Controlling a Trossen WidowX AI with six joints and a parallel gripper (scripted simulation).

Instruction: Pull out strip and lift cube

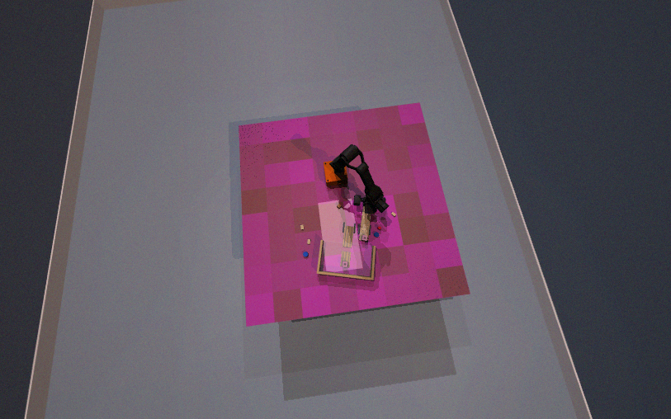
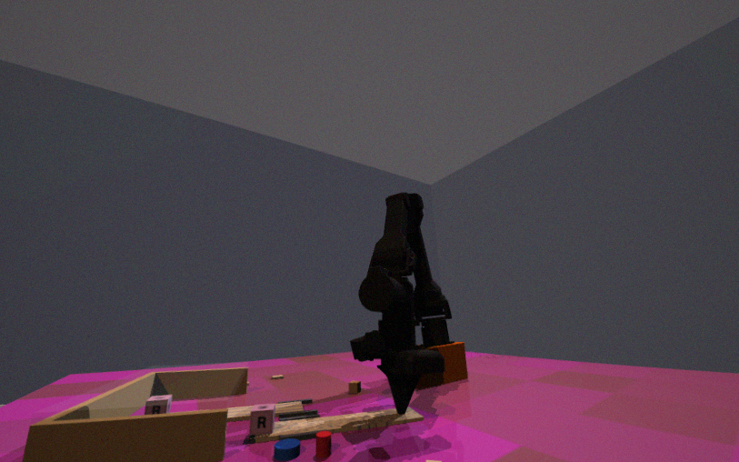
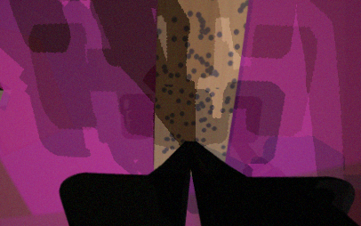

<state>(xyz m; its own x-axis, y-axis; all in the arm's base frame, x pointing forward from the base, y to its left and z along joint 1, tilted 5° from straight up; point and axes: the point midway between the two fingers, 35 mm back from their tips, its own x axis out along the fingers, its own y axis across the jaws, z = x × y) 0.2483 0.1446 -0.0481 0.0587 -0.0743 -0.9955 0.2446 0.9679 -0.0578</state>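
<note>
My gripper tip is 100 mm short of the speckled strip and 30 mm to the left of it. From my gripper tip the other things lie so: red cylinder (150 mm ahead, 40 mm to the left, 10 mm above).
</note>
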